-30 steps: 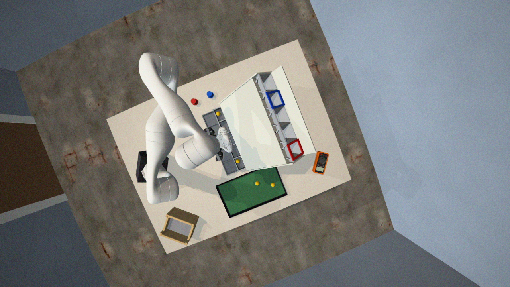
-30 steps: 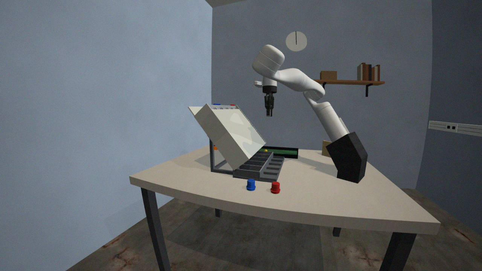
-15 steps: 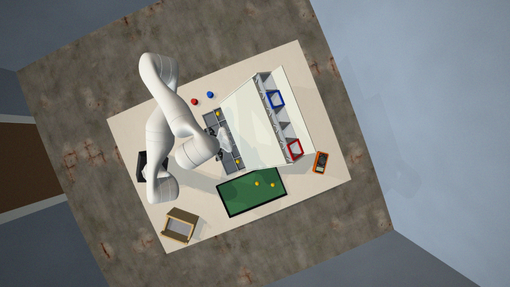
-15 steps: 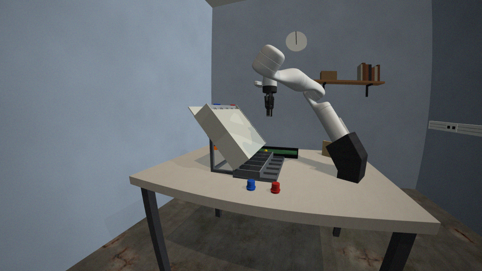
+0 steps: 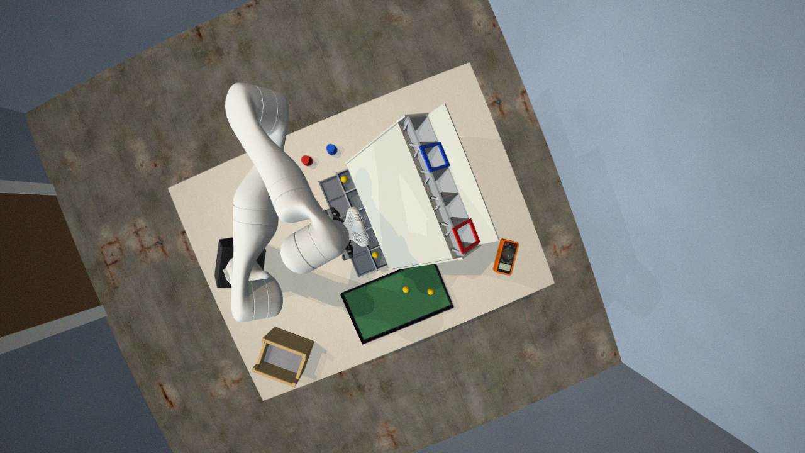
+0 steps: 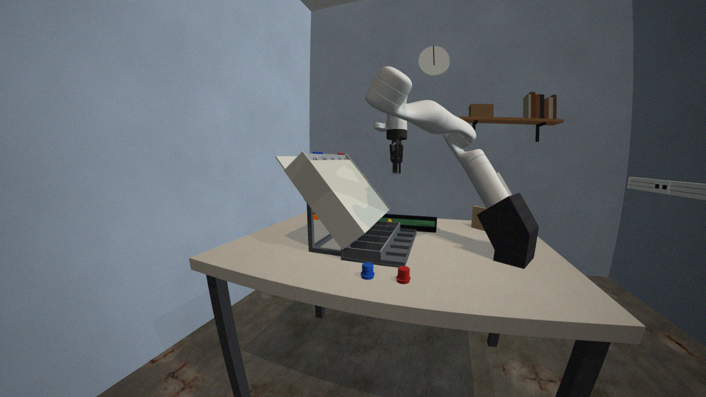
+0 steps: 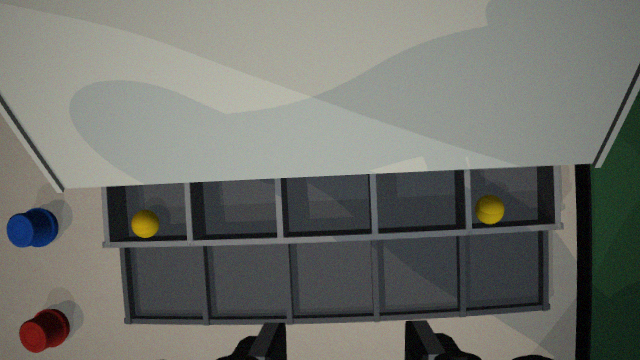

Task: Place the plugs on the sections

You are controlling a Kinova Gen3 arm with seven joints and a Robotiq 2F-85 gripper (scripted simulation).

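The green marble tray is 50 mm behind my hand, 310 mm to the right of it and 280 mm below it. From my hand the other things lie so: orange multimeter 370 mm ahead, 430 mm to the right, 270 mm below; white sloped cover 150 mm ahead, 30 mm to the right, 80 mm below; wooden frame 510 mm behind, 210 mm to the right, 240 mm below.
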